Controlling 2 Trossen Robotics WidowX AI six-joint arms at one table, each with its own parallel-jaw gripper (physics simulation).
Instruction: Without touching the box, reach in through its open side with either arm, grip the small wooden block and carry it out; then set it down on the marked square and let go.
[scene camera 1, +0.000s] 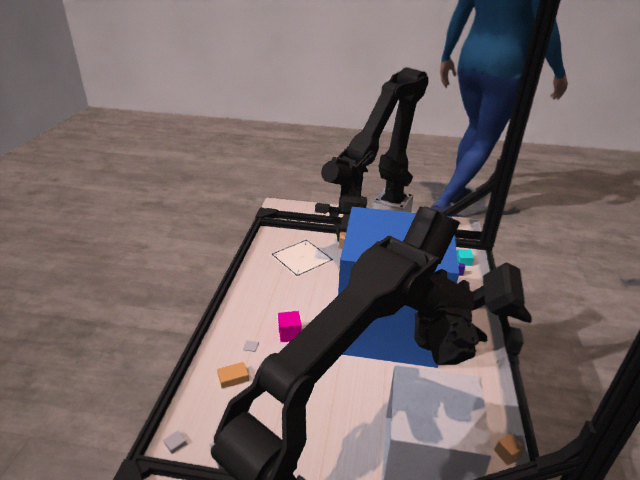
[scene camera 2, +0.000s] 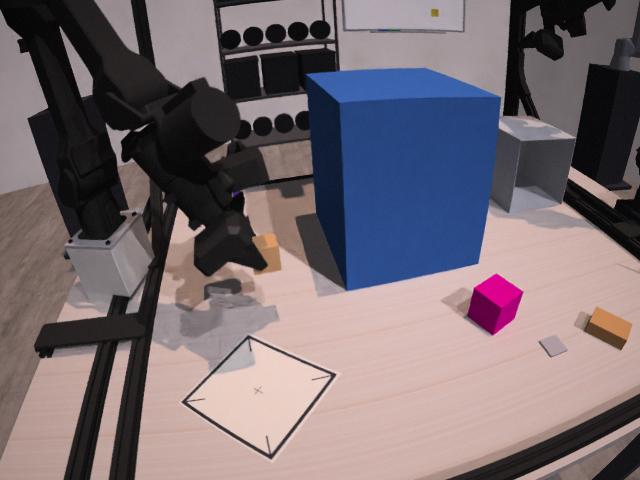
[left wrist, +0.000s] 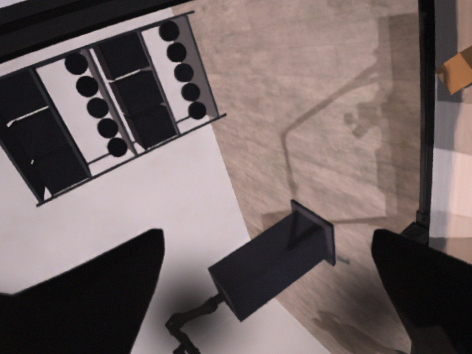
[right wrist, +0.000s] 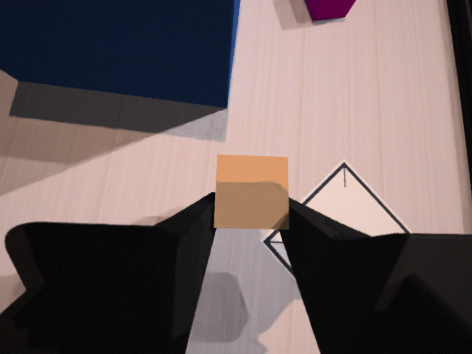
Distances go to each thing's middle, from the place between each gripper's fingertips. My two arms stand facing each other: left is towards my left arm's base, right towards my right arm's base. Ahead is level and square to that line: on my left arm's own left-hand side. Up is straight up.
My right hand is 130 mm short of the marked square (right wrist: 343, 195), 20 mm to the left of it and 90 mm above it. Round my right hand: magenta cube (scene camera 2: 494, 303): 70 mm ahead, 300 mm to the left, 70 mm below.
I see my left gripper 420 mm short of the magenta cube, 240 mm to the left of it and 330 mm above it. Round my left hand: marked square (480 mm ahead, 560 mm to the right, 350 mm below).
